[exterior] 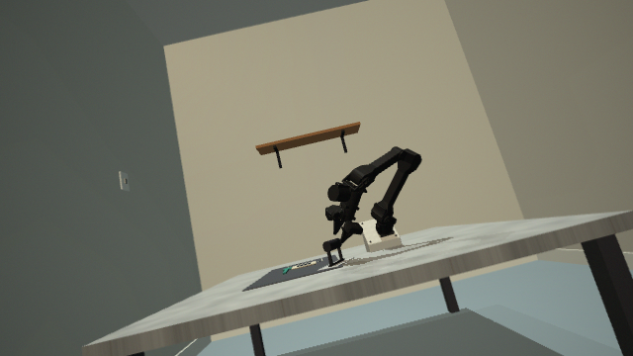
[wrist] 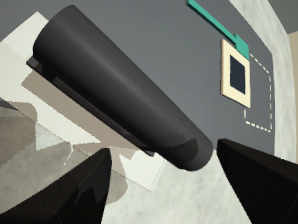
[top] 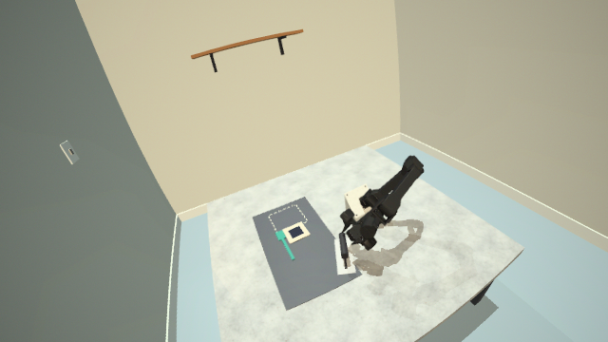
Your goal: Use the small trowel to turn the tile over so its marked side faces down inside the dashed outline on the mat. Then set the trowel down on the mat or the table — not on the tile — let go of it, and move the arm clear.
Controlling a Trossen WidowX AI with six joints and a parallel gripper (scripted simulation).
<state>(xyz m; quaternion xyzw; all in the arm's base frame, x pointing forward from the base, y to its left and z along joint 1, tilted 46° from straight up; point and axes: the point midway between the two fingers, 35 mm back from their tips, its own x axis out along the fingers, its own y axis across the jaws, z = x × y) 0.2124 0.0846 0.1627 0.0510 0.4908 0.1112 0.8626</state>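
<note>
Now: gripper tip 5 cm above the trowel, 2 cm short of it and 1 cm to the left of it. From my gripper tip the other things lie so: dark mat 19 cm to the right, 17 cm ahead, 11 cm below; teal t-shaped piece 23 cm to the right, 23 cm ahead, 8 cm below; tile 25 cm to the right, 15 cm ahead, 8 cm below.
</note>
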